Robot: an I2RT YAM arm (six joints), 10 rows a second.
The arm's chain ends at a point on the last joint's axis. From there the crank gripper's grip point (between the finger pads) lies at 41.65 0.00 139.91 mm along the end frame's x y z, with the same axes.
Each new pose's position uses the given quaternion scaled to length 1; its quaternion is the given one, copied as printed.
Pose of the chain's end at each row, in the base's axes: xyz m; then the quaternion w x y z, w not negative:
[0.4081 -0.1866 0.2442 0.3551 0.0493 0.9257 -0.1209]
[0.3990 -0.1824 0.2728 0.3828 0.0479 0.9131 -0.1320]
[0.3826 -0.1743 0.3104 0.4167 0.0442 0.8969 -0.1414]
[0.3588 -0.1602 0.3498 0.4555 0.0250 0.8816 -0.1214]
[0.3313 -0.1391 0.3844 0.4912 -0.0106 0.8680 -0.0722]
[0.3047 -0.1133 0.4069 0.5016 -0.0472 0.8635 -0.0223]
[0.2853 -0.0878 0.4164 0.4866 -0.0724 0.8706 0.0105]
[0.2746 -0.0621 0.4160 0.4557 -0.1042 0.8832 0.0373]
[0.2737 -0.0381 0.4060 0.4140 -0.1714 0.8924 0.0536]
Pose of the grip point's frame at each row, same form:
[0.4675 -0.2226 0.1158 0.3551 0.0493 0.9257 -0.1209]
[0.4658 -0.2218 0.1491 0.3828 0.0479 0.9131 -0.1320]
[0.4584 -0.2165 0.1930 0.4167 0.0442 0.8969 -0.1414]
[0.4460 -0.1961 0.2384 0.4555 0.0250 0.8816 -0.1214]
[0.4293 -0.1589 0.2780 0.4912 -0.0106 0.8680 -0.0722]
[0.4057 -0.1164 0.3015 0.5016 -0.0472 0.8635 -0.0223]
[0.3821 -0.0802 0.3074 0.4866 -0.0724 0.8706 0.0105]
[0.3627 -0.0458 0.3007 0.4557 -0.1042 0.8832 0.0373]
[0.3496 -0.0158 0.2833 0.4140 -0.1714 0.8924 0.0536]

